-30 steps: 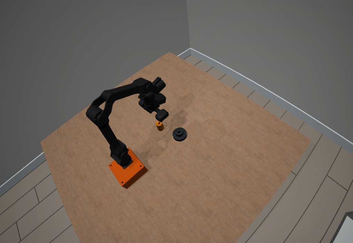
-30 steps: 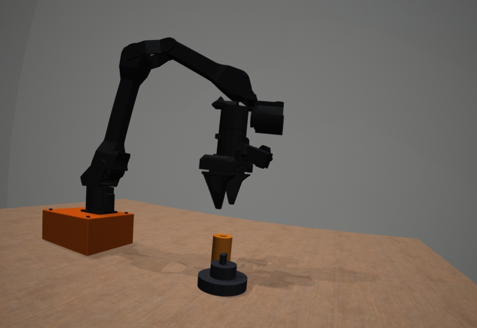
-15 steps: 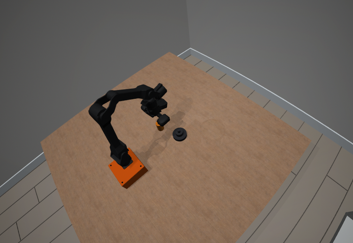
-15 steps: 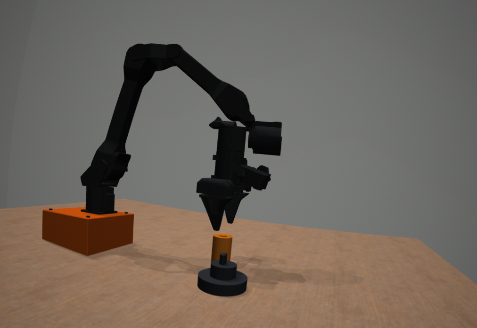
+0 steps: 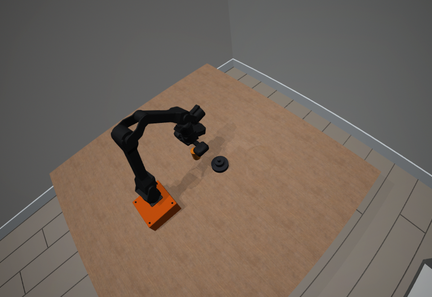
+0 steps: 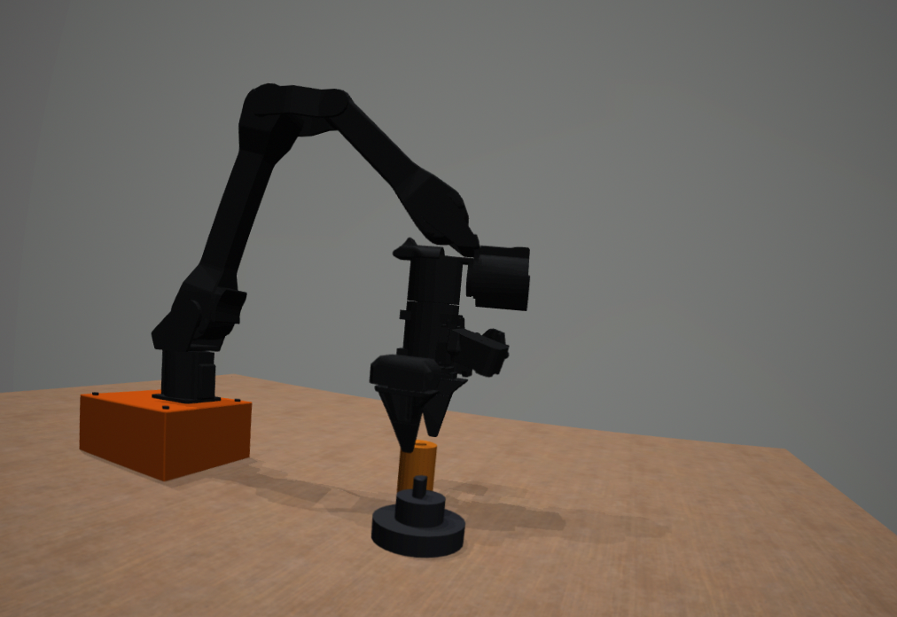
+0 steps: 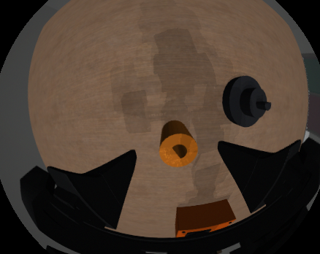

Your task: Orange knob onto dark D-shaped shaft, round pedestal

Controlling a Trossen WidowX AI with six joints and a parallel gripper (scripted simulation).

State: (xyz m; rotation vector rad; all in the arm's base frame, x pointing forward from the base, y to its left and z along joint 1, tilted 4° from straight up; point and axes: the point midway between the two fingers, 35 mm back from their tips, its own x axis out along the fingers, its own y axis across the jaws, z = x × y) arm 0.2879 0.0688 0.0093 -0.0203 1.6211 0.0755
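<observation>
Right now the orange knob is 30 mm below my gripper tip. From my gripper tip the other things lie so: pedestal: 50 mm ahead, 120 mm to the right, 30 mm below.
</observation>
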